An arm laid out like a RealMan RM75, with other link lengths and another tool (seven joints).
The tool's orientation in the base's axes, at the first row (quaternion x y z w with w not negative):
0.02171 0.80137 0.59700 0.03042
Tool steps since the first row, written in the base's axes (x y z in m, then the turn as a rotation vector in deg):
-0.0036 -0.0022 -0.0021 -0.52 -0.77 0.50
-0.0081 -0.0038 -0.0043 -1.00 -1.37 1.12
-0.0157 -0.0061 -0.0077 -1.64 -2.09 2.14
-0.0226 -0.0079 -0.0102 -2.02 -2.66 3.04
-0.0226 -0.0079 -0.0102 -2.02 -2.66 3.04
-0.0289 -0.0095 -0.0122 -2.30 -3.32 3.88
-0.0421 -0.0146 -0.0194 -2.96 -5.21 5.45
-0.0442 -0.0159 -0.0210 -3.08 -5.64 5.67
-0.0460 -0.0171 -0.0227 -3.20 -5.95 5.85
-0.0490 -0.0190 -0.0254 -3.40 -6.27 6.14
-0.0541 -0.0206 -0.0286 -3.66 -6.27 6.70
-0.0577 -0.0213 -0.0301 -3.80 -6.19 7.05
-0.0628 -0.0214 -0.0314 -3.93 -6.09 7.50
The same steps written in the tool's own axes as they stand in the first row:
0.0035 -0.0026 -0.0018 0.45 0.26 -0.92
0.0079 -0.0052 -0.0030 0.87 0.68 -1.70
0.0154 -0.0091 -0.0048 1.44 1.45 -2.73
0.0222 -0.0120 -0.0063 1.76 2.15 -3.56
0.0222 -0.0120 -0.0063 1.76 2.15 -3.56
0.0284 -0.0144 -0.0078 1.97 2.77 -4.45
0.0414 -0.0227 -0.0116 2.46 3.74 -6.75
0.0434 -0.0246 -0.0125 2.54 3.82 -7.24
0.0452 -0.0266 -0.0133 2.63 3.91 -7.59
0.0481 -0.0297 -0.0146 2.80 4.09 -8.00
0.0531 -0.0332 -0.0156 3.05 4.63 -8.18
0.0567 -0.0348 -0.0161 3.19 4.99 -8.21
0.0618 -0.0361 -0.0162 3.31 5.45 -8.25

